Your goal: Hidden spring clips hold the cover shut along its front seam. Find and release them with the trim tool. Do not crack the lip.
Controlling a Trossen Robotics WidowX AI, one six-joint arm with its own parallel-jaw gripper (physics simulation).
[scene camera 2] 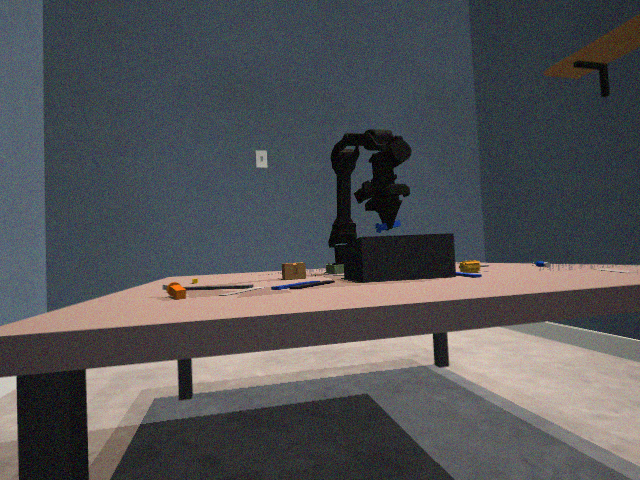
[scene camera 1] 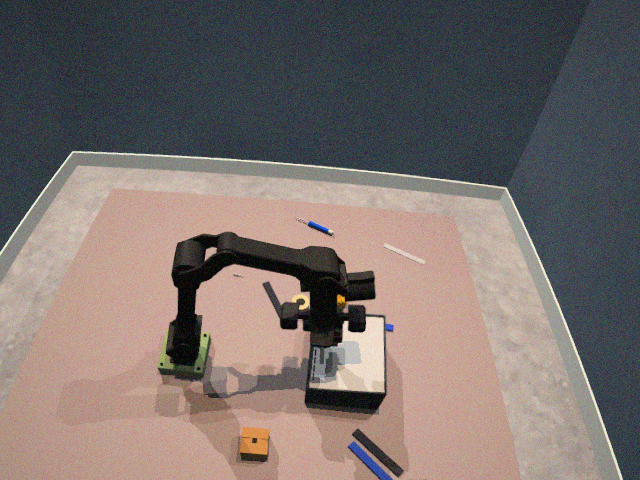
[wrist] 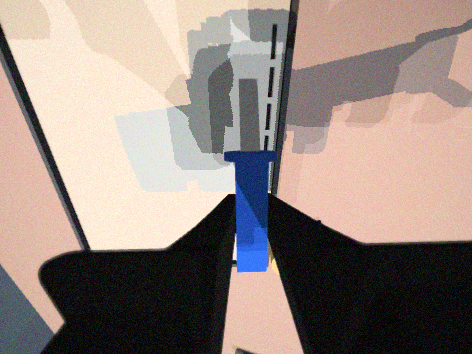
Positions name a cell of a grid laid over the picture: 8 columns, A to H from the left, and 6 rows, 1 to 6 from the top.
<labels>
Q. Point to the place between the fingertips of my gripper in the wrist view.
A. E4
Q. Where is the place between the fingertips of my gripper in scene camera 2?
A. E3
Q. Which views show my gripper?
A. Scene camera 2, scene camera 1 and the wrist view: all of them.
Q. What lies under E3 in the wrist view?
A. A blue trim tool.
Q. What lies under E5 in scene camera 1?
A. A cover.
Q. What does my gripper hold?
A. A blue trim tool.
</labels>
